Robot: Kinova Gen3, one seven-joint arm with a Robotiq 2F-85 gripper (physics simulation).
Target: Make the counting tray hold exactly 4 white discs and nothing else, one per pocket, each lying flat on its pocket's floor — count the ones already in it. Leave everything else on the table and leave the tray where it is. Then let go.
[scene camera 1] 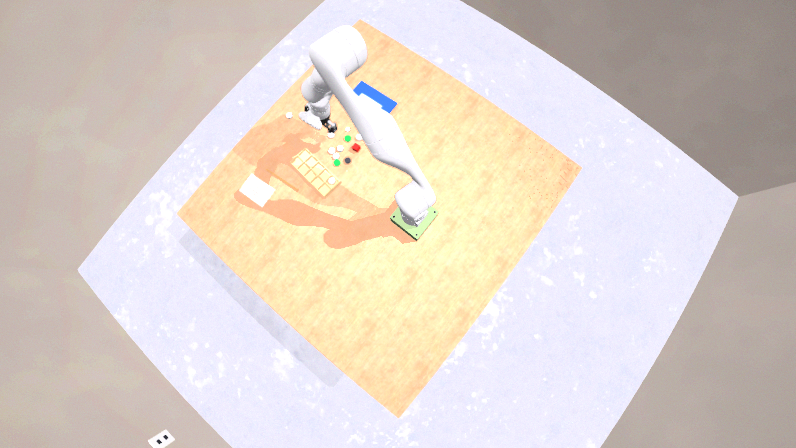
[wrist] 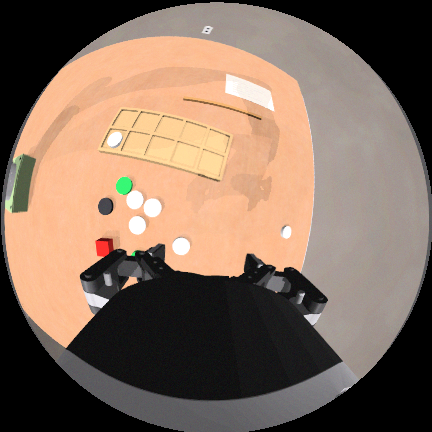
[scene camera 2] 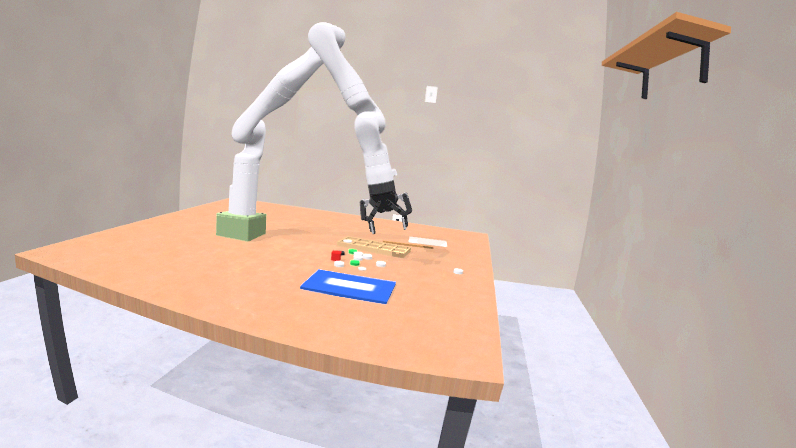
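The counting tray (scene camera 1: 314,172) (wrist: 186,152) has ten pockets in two rows. One white disc (scene camera 1: 331,180) (scene camera 2: 348,240) (wrist: 114,139) lies in an end pocket; no discs show in the others. A close group of white discs (wrist: 134,199) (wrist: 152,207) (wrist: 137,225) lies beside the tray. Another white disc (scene camera 2: 381,263) (wrist: 181,246) lies nearer the gripper, and a lone white disc (scene camera 1: 289,115) (scene camera 2: 458,271) (wrist: 286,232) lies near the table edge. More white discs (scene camera 2: 339,263) (scene camera 2: 362,268) are hidden in the wrist view. My gripper (scene camera 2: 388,229) (wrist: 204,257) is open and empty above the table.
Green discs (scene camera 2: 354,262) (wrist: 124,185), a black disc (scene camera 1: 347,160) (wrist: 105,206) and a red cube (scene camera 2: 336,255) (wrist: 104,247) lie among the white discs. A thin stick (wrist: 222,107) and white card (scene camera 1: 257,189) (wrist: 249,91) lie beyond the tray. A blue board (scene camera 2: 314,283) lies opposite.
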